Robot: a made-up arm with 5 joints.
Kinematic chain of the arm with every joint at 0, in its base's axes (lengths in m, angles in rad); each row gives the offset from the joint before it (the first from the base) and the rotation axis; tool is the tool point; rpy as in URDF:
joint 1: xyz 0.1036 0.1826 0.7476 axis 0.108 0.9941 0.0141
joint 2: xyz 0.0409 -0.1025 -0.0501 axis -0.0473 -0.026 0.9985
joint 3: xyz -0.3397 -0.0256 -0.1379 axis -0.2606 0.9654 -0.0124
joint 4: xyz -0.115 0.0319 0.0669 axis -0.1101 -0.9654 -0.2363
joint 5: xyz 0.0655 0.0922 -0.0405 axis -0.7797 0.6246 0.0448
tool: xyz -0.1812 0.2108 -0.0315 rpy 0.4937 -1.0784 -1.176
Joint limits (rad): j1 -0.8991..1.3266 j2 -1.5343..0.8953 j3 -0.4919..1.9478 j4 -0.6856..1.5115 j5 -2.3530..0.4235
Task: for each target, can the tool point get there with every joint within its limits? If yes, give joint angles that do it. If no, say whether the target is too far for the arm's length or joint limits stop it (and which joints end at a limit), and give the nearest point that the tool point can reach.
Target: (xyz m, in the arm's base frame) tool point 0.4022 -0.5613 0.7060
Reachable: no: joint limits stop it (at a limit: joint 1, joint 2, joint 3, joint 4, joint 5) | nearest point 0.0629 -0.2167 0.2604 | short by 0.658 m
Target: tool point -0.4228 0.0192 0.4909
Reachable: yes | joints -0.1208 0.6685 0.2865 0.4190 -0.6610
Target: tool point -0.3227 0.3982 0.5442
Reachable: yes | joints 0.1039 -0.0070 0.0323 0.7114 -0.1038
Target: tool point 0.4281 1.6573 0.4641
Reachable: no: too far | nearest point 0.2659 0.7971 0.5793 | short by 0.883 m
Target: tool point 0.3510 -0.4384 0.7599
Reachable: no: joint limits stop it (at a limit: joint 1, joint 2, joint 4, joint 5) | nearest point 0.0186 -0.1923 1.1792 | short by 0.589 m
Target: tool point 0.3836 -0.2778 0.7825
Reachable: no: joint limits stop it (at a limit: joint 1, joint 2, joint 4, joint 5) | nearest point 0.0424 -0.1140 1.1589 | short by 0.534 m
